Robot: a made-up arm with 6 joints. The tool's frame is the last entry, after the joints.
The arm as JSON. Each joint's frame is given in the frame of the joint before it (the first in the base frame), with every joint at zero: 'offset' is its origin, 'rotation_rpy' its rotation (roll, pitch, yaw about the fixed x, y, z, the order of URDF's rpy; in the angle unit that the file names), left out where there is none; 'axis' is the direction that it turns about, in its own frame. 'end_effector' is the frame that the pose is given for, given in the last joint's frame.
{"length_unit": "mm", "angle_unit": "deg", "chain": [
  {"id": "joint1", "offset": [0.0, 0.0, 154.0], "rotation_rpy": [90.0, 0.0, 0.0], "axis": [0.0, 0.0, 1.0]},
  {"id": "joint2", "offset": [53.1, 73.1, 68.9], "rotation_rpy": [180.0, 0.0, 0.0], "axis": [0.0, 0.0, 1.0]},
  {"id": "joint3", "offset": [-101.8, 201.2, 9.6], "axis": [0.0, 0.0, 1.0]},
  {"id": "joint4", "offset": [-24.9, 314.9, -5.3], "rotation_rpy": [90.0, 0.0, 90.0], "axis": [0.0, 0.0, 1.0]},
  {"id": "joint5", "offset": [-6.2, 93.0, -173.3], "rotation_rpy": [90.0, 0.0, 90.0], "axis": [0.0, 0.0, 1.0]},
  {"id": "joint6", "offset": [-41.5, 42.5, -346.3], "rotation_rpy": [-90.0, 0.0, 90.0], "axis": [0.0, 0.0, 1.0]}
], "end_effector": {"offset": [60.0, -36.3, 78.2], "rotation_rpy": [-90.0, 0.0, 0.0]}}
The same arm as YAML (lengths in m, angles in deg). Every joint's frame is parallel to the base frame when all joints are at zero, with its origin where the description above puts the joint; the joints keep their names.
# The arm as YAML. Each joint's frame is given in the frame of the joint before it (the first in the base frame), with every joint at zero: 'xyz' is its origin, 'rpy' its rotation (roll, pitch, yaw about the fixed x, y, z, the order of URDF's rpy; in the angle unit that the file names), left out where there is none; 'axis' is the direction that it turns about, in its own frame. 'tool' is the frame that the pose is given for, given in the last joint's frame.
units:
  length: m
  angle: deg
joints:
  - name: joint1
    type: revolute
    origin:
      xyz: [0.0, 0.0, 0.154]
    axis: [0.0, -1.0, 0.0]
  - name: joint2
    type: revolute
    origin:
      xyz: [0.0531, -0.0689, 0.0731]
    axis: [0.0, 1.0, 0.0]
  - name: joint3
    type: revolute
    origin:
      xyz: [-0.1018, 0.0096, -0.2012]
    axis: [0.0, 1.0, 0.0]
  - name: joint4
    type: revolute
    origin:
      xyz: [-0.0249, -0.0053, -0.3149]
    axis: [1.0, 0.0, 0.0]
  - name: joint5
    type: revolute
    origin:
      xyz: [-0.1733, 0.093, 0.0062]
    axis: [0.0, 0.0, -1.0]
  - name: joint6
    type: revolute
    origin:
      xyz: [0.0425, -0.0415, 0.3463]
    axis: [0.0, -1.0, 0.0]
tool:
  origin:
    xyz: [0.06, -0.0782, -0.0363]

